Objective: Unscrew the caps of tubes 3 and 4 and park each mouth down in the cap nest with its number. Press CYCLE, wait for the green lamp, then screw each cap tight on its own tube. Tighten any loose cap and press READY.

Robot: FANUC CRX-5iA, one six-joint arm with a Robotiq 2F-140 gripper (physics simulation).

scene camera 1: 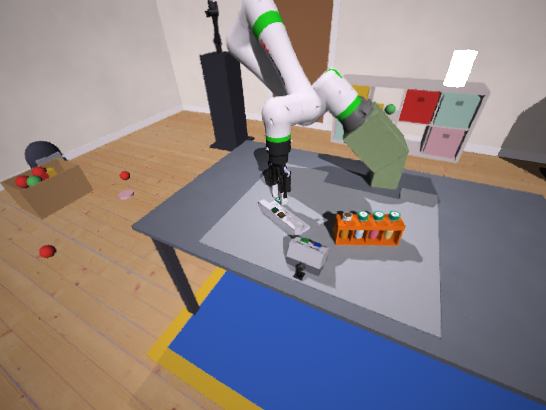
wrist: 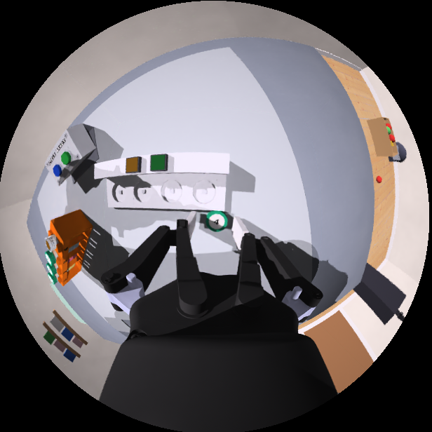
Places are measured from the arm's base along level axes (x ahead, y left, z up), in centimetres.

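Pixels of known places: gripper, fingertip midpoint: [scene camera 1: 279,199]; arm's base, origin of the base link: [scene camera 1: 358,120].
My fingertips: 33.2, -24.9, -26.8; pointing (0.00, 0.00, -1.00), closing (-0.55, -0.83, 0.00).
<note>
For each thing: its middle in the pictures, then the offset to it from my fingertips, as dx, dy, dz. "spot": a spot on its surface instead. Level surfaces: height alone.
- green cap, body centre: [scene camera 1: 279,200] +0.0, -0.4, -0.5
- white cap nest, body centre: [scene camera 1: 283,213] +9.8, +5.5, +1.5
- orange rack, body centre: [scene camera 1: 367,229] +10.1, +37.3, +4.0
- tube, surface spot: [scene camera 1: 347,216] spot: +13.7, +30.0, +10.6
- grey button box, body centre: [scene camera 1: 307,252] +26.9, +20.5, +3.0
- small black object, surface spot: [scene camera 1: 299,272] spot: +34.0, +20.0, +0.9
- light mat, its level: dz -1.2
- grey table, its level: dz -1.4
My gripper [scene camera 1: 280,197] [wrist: 214,221] is partly open. A green cap [scene camera 1: 278,200] [wrist: 216,221] with a white top marked 4 is between its fingers, with a gap on each side, beside the end of the white cap nest [scene camera 1: 296,224] [wrist: 158,204]. The nest's round seats hold no cap. Its amber lamp [wrist: 132,165] and green lamp [wrist: 159,162] look dark. The orange rack [scene camera 1: 367,242] [wrist: 72,223] holds tubes; one tube [scene camera 1: 347,216] [wrist: 51,243] has no green cap, the others have green caps. The grey button box [scene camera 1: 306,255] has a green button [wrist: 65,158] and a blue button [wrist: 57,170].
A small black object [scene camera 1: 299,272] stands in front of the button box. The light mat [scene camera 1: 390,295] lies on the grey table [scene camera 1: 490,260]. The green arm mount [scene camera 1: 377,142] stands at the back of the table. The rack stands to the right of the nest in the scene view.
</note>
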